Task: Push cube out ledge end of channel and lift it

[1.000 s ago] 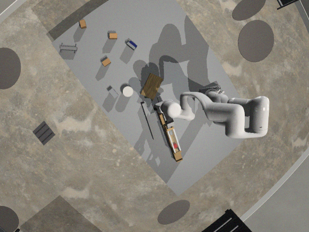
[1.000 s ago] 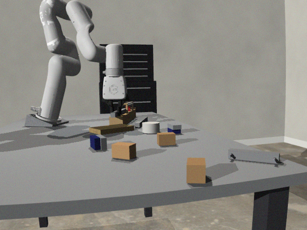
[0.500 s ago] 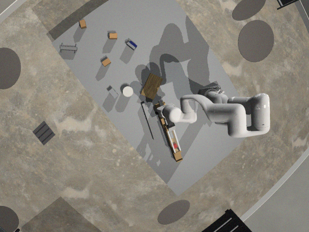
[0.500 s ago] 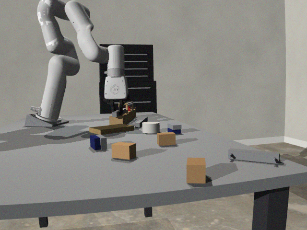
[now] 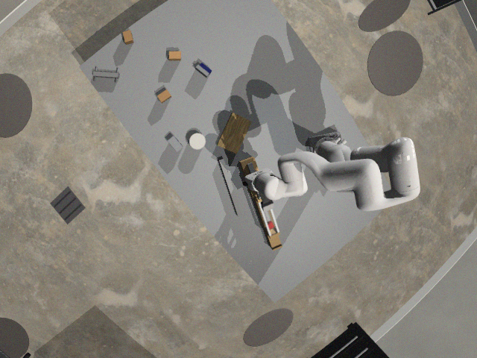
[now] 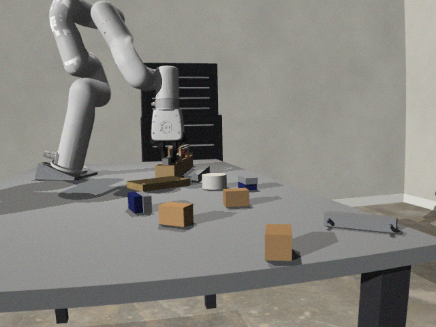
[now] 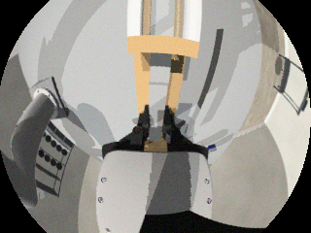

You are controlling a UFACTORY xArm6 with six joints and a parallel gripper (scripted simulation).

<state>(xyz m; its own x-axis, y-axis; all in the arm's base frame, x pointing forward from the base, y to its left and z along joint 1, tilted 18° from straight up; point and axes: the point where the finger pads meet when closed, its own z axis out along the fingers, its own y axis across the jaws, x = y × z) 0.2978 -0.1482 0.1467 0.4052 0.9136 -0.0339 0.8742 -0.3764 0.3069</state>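
The red cube is 20 cm to the left of my hand, 10 cm ahead of it and 1 cm below it. Round my hand: wooden slab (18 cm to the right, 7 cm behind, 6 cm below); blue-and-grey block (45 cm to the right, 16 cm behind, 5 cm below); channel (16 cm to the left, 8 cm ahead, 1 cm below).
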